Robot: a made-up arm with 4 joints.
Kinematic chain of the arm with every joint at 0, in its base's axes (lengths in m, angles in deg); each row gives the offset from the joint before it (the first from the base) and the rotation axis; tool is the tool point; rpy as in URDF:
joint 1: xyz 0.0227 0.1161 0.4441 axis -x
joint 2: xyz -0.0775 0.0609 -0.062 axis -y
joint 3: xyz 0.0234 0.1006 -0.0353 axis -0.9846 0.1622 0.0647
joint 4: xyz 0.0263 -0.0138 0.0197 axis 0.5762 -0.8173 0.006
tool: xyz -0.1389 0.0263 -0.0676 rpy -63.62 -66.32 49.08
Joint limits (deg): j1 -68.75..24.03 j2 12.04..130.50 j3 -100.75..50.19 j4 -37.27..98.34
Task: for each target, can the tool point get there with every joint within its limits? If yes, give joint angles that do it. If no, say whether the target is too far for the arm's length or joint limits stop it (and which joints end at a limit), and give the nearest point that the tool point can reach.
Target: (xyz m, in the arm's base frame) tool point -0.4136 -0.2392 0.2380
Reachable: no: too far | nearest point -0.1157 0.1630 0.2451 | short by 0.501 m
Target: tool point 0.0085 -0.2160 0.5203
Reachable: no: joint limits stop it (at a limit: joint 1, joint 2, joint 3) | nearest point 0.0567 0.1133 0.6311 | short by 0.351 m
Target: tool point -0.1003 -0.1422 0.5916
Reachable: no: joint limits stop it (at a limit: joint 1, joint 3, joint 4) | nearest point -0.0687 0.1454 0.6478 | short by 0.295 m
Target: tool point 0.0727 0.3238 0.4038
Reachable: yes | joints -20.34 94.87 10.50 26.80
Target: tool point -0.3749 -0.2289 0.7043
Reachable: no: too far | nearest point -0.1157 0.1618 0.6414 | short by 0.473 m
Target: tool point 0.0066 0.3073 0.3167
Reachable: yes | joints -15.70 66.03 27.50 15.12
